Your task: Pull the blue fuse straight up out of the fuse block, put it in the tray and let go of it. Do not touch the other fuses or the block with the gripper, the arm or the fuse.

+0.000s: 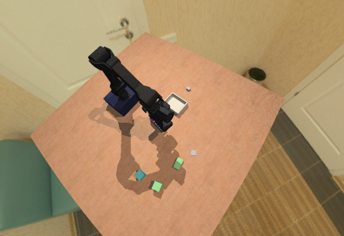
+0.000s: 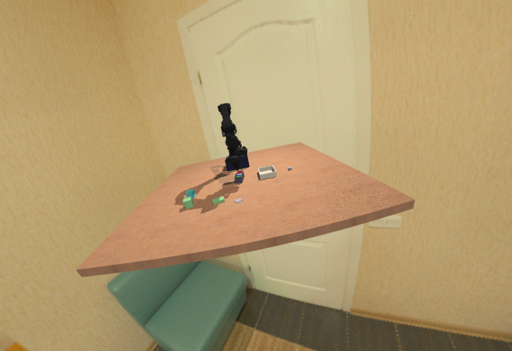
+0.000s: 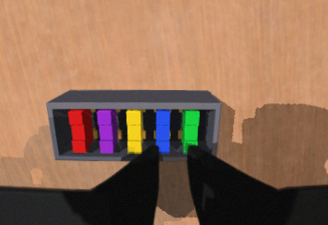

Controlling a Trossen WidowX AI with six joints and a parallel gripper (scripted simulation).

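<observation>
Now: the blue fuse 5 cm below my gripper tip. From my gripper tip the other things lie so: purple fuse 4 cm behind, 5 cm below; yellow fuse 2 cm behind, 5 cm below; green fuse 1 cm ahead, 5 cm below.
</observation>
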